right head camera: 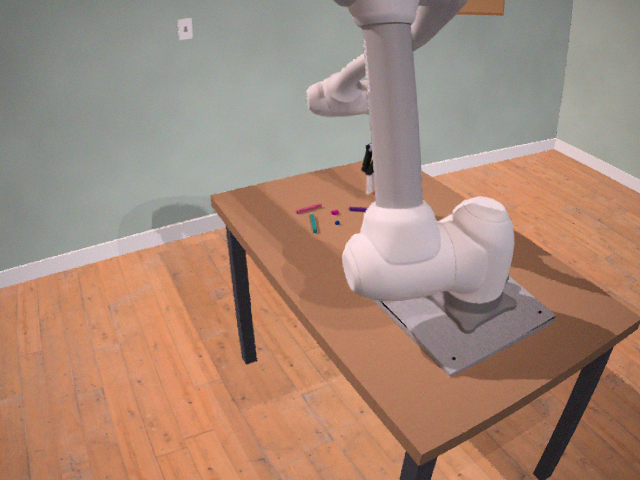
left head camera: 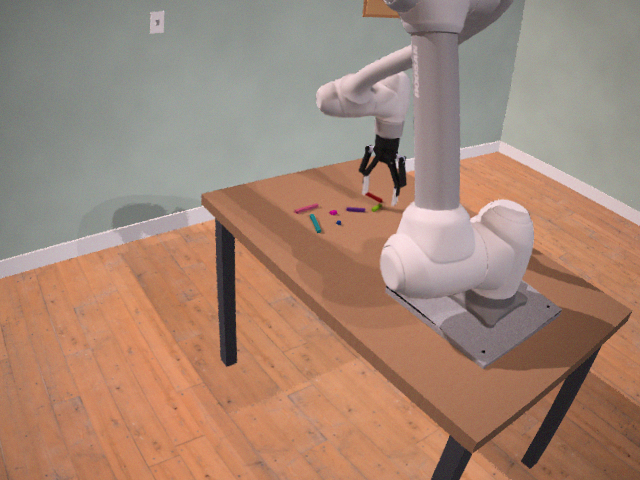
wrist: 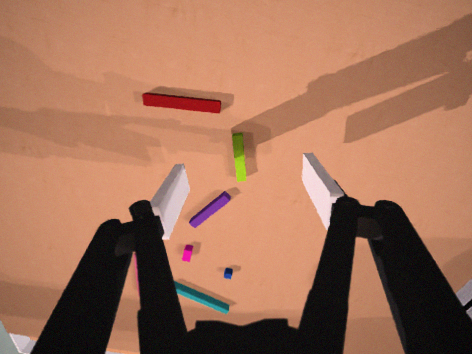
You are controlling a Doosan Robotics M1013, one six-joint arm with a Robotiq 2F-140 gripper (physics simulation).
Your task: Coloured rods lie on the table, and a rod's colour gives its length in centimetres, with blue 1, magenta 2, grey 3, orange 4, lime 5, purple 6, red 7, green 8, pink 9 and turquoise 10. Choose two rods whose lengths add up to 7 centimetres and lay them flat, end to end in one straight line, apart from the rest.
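Pixels of known places: gripper, fingertip midpoint: [left head camera: 379, 198] [wrist: 243, 172]; arm's base at its link origin: [right head camera: 469, 300] [left head camera: 484, 296].
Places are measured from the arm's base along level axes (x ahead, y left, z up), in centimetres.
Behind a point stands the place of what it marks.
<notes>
My gripper [left head camera: 379, 197] @[x 53.8, y -11.4, z 1.2 cm] [wrist: 243, 172] @[x 53.8, y -11.4, z 1.2 cm] is open and empty above the table, its fingertips to either side of the lime rod in the wrist view. The lime rod [left head camera: 376, 207] @[x 53.8, y -10.7, z -1.8 cm] [wrist: 239, 157] @[x 54.3, y -11.5, z -1.7 cm] lies flat between a red rod [left head camera: 373, 197] @[x 60.2, y -15.2, z -2.0 cm] [wrist: 181, 103] @[x 60.4, y -15.8, z -1.7 cm] and a purple rod [left head camera: 355, 209] @[x 56.4, y -3.7, z -1.9 cm] [right head camera: 357, 209] @[x 56.4, y -3.5, z -2.0 cm] [wrist: 210, 209] @[x 56.4, y -4.6, z -1.7 cm]. A small magenta rod [left head camera: 333, 212] @[x 58.3, y 3.9, z -2.0 cm] [right head camera: 334, 212] @[x 58.3, y 4.0, z -1.9 cm] [wrist: 187, 253] @[x 58.5, y 3.1, z -1.7 cm] and a tiny blue rod [left head camera: 338, 222] @[x 52.5, y 6.6, z -1.9 cm] [right head camera: 337, 222] @[x 52.3, y 6.5, z -1.9 cm] [wrist: 228, 273] @[x 52.6, y 5.9, z -1.8 cm] lie apart, near a turquoise rod [left head camera: 315, 223] @[x 55.2, y 13.4, z -1.8 cm] [right head camera: 313, 223] @[x 55.1, y 13.3, z -1.7 cm] [wrist: 202, 297] @[x 55.7, y 12.4, z -2.0 cm] and a pink rod [left head camera: 306, 208] @[x 64.7, y 9.7, z -2.0 cm] [right head camera: 308, 208] @[x 64.7, y 9.8, z -1.9 cm], partly hidden by a finger in the wrist view.
The table [left head camera: 330, 279] @[x 30.9, y 26.9, z -2.7 cm] [right head camera: 320, 279] @[x 29.9, y 25.3, z -2.7 cm] carries the arm's grey base plate [left head camera: 465, 343] @[x -8.3, y 17.8, z -1.1 cm] [right head camera: 439, 351] @[x -9.4, y 17.6, z -1.1 cm] at its near end. The arm's column hides the lime rod and most of the gripper in the right head view. The table's far edge lies beyond the rods.
</notes>
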